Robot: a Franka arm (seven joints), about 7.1 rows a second.
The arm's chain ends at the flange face. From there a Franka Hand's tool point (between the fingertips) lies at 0.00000 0.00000 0.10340 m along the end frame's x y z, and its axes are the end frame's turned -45 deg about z.
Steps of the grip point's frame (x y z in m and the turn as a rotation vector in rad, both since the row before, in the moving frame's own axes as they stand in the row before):
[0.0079, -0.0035, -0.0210, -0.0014, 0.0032, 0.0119]
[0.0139, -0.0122, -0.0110, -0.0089, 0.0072, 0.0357]
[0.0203, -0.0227, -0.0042, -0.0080, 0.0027, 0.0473]
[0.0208, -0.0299, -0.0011, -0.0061, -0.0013, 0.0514]
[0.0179, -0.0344, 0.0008, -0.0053, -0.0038, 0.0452]
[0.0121, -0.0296, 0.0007, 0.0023, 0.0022, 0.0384]
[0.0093, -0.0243, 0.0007, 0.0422, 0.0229, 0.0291]
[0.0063, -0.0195, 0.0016, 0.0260, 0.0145, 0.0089]
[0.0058, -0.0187, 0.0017, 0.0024, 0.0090, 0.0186]
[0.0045, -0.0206, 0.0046, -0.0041, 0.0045, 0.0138]
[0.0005, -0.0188, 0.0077, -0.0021, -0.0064, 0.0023]
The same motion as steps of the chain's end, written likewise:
[0.0028, -0.0079, -0.0210, 0.0013, 0.0033, 0.0119]
[0.0000, -0.0186, -0.0110, -0.0012, 0.0114, 0.0357]
[-0.0025, -0.0308, -0.0042, -0.0037, 0.0076, 0.0473]
[-0.0068, -0.0364, -0.0011, -0.0052, 0.0034, 0.0514]
[-0.0118, -0.0376, 0.0008, -0.0064, 0.0011, 0.0452]
[-0.0124, -0.0292, 0.0007, 0.0032, -0.0001, 0.0384]
[-0.0093, -0.0190, 0.0008, 0.0460, -0.0136, 0.0291]
[-0.0085, -0.0153, 0.0016, 0.0286, -0.0081, 0.0089]
[-0.0096, -0.0165, 0.0017, 0.0081, 0.0047, 0.0186]
[-0.0120, -0.0177, 0.0046, 0.0003, 0.0061, 0.0138]
[-0.0126, -0.0143, 0.0077, -0.0060, -0.0030, 0.0023]

